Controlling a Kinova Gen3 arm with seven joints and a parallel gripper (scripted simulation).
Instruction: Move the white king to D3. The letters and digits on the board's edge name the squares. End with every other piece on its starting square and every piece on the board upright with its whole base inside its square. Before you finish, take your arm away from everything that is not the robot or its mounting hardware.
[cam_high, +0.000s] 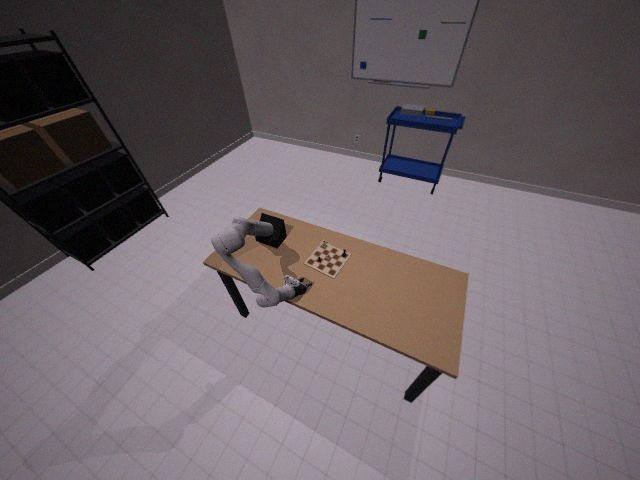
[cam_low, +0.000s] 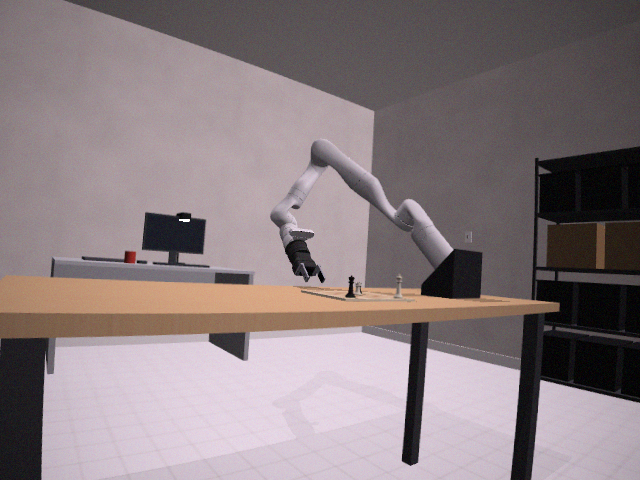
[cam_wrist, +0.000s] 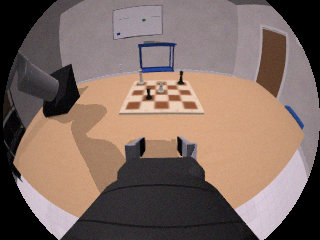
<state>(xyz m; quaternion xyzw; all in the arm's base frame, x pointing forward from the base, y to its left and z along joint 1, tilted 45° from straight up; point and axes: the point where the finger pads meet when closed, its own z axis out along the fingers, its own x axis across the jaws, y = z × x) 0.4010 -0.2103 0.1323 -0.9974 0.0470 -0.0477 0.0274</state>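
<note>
My gripper is now 320 mm to the right of the white king and 30 mm past it. The rest, counted from my hand: chessboard (230 mm to the left, 40 mm below, 30 mm ahead).
</note>
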